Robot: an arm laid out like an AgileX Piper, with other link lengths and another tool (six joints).
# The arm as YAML. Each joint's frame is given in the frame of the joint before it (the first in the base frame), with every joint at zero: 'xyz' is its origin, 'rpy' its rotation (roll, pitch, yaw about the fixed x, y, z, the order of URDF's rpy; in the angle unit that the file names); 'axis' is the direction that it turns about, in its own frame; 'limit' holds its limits. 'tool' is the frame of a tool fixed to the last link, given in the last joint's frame.
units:
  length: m
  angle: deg
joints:
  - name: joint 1
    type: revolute
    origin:
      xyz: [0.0, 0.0, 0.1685]
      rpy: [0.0, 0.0, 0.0]
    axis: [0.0, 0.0, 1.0]
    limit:
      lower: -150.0
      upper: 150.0
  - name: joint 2
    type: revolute
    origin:
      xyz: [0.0, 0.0, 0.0]
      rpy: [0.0, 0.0, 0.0]
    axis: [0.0, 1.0, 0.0]
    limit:
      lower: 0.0
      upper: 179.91
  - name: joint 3
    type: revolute
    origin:
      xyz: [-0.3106, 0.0, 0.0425]
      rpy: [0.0, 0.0, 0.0]
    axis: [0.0, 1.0, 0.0]
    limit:
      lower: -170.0
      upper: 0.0
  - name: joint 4
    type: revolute
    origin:
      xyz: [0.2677, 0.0, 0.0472]
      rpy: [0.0, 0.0, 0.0]
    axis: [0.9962, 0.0, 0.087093]
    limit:
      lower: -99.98
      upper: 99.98
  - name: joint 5
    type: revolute
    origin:
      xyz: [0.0, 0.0, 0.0]
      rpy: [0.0, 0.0, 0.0]
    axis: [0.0, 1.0, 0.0]
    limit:
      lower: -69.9
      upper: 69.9
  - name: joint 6
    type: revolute
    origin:
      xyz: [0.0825, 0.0, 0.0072]
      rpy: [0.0, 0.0, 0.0]
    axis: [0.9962, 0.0, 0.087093]
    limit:
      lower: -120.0
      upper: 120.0
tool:
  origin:
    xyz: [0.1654, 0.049, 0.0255]
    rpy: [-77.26, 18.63, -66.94]
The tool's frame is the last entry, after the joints.
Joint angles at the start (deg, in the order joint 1, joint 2, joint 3, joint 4, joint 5, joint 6): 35.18, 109.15, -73.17, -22.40, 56.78, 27.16
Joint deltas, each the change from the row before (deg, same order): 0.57, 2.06, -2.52, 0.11, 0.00, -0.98; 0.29, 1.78, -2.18, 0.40, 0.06, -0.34; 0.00, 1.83, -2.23, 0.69, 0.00, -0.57; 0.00, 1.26, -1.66, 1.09, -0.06, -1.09; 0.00, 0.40, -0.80, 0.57, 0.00, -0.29; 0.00, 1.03, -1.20, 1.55, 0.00, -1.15; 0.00, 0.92, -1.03, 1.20, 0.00, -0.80; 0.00, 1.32, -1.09, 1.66, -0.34, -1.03; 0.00, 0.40, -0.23, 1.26, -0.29, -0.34; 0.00, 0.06, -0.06, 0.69, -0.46, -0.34; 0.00, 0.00, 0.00, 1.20, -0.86, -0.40; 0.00, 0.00, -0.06, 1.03, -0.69, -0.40; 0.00, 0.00, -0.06, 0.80, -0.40, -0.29; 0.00, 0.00, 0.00, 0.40, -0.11, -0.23
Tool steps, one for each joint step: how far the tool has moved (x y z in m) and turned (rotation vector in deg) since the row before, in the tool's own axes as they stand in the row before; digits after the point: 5 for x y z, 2 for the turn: -0.01066, -0.00614, 0.00633, -0.07, -0.46, -1.37; -0.00832, -0.00556, 0.00583, -0.02, -0.47, -0.28; -0.00719, -0.00597, 0.00641, -0.13, -0.61, -0.03; -0.00706, -0.00303, 0.00435, -0.42, -0.89, -0.25; -0.00387, -0.00220, 0.00063, 0.02, -0.55, 0.14; -0.00660, 0.00028, 0.00433, -0.83, -1.01, 0.03; -0.00521, -0.00012, 0.00401, -0.62, -0.78, 0.10; -0.00663, 0.00088, 0.00720, -0.89, -1.12, 0.14; -0.00419, 0.00175, 0.00287, -0.48, -0.87, 0.52; -0.00331, -0.00002, 0.00074, -0.03, -0.73, 0.06; -0.00580, -0.00018, 0.00083, 0.08, -1.31, 0.27; -0.00508, -0.00037, 0.00051, 0.08, -1.12, 0.19; -0.00361, 0.00002, 0.00030, -0.01, -0.78, 0.20; -0.00139, 0.00055, 0.00019, -0.12, -0.32, 0.05
